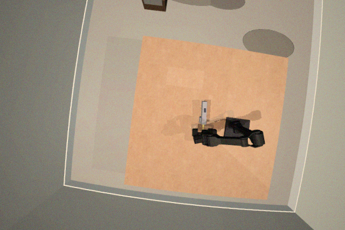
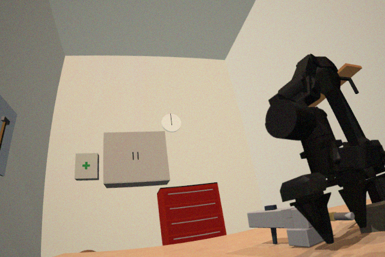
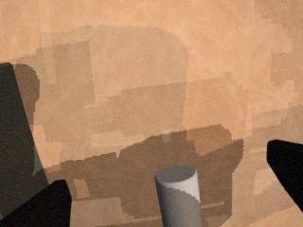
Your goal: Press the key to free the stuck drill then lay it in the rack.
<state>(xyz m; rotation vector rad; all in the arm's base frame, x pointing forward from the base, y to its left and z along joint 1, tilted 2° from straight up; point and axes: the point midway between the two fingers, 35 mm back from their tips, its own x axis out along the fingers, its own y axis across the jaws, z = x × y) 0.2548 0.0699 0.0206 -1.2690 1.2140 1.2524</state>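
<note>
Right now the drill is 50 mm to the right of my gripper tip and 30 mm above it. From my gripper tip the other things lie so: dark key: 10 mm ahead, 170 mm to the right, 40 mm above; then rack: 80 mm behind, 10 mm to the left, 10 mm above.
</note>
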